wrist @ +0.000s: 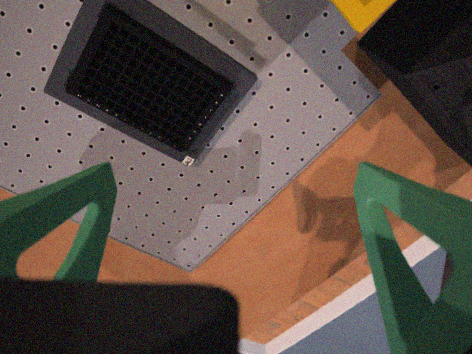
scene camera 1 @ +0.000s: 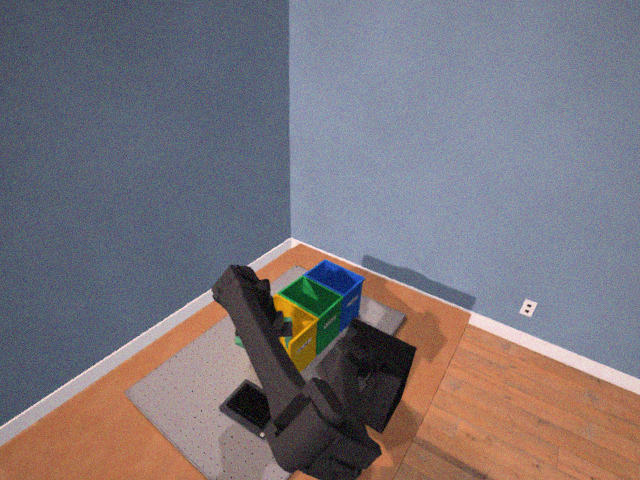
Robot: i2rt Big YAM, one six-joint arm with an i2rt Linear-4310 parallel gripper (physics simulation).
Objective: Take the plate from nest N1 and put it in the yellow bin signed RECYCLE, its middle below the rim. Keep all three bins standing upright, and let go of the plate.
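Places are measured from the arm's base along level axes (x ahead, y left, z up), in centimetres.
Pixels of known places: gripper, fingertip midpoint: (wrist: pixel 235 175); arm's base, link origin: (scene camera 1: pixel 361 366).
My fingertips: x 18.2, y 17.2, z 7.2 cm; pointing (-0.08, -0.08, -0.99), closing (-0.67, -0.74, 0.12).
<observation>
Ahead of a thing's pixels: the offset from my fingertips to its middle. Level surfaces: height alone.
A black plate @(dy +6.6, dx +1.0, dz -19.6 cm) (scene camera 1: pixel 250 404) (wrist: pixel 155 80) with a fine grid of wells lies in the dark grey nest @(dy +6.6, dx +1.0, dz -20.8 cm) (scene camera 1: pixel 238 419) (wrist: pixel 64 70); the small tag at the nest's corner is blurred. The yellow bin @(dy -13.0, dx +8.9, dz -12.5 cm) (scene camera 1: pixel 304 352) (wrist: pixel 365 12) stands upright, partly behind the arm in the scene view; its sign is too blurred to read. My gripper (scene camera 1: pixel 262 333) (wrist: pixel 235 175) is open and empty, its green fingers wide apart. It hangs above the mat, with the nest ahead and to the left of the fingers in the wrist view. The arm partly covers the gripper and nest in the scene view.
The green bin @(dy -26.2, dx +9.9, dz -12.5 cm) (scene camera 1: pixel 328 324) stands upright beside the yellow one, and the blue bin @(dy -39.3, dx +10.9, dz -12.5 cm) (scene camera 1: pixel 352 303) upright beyond it. A large black block (scene camera 1: pixel 390 356) (wrist: pixel 430 95) stands beside the arm's base. The grey dotted mat @(dz -21.5 cm) (scene camera 1: pixel 175 397) (wrist: pixel 300 125) lies under the nest. Two walls meet behind.
</observation>
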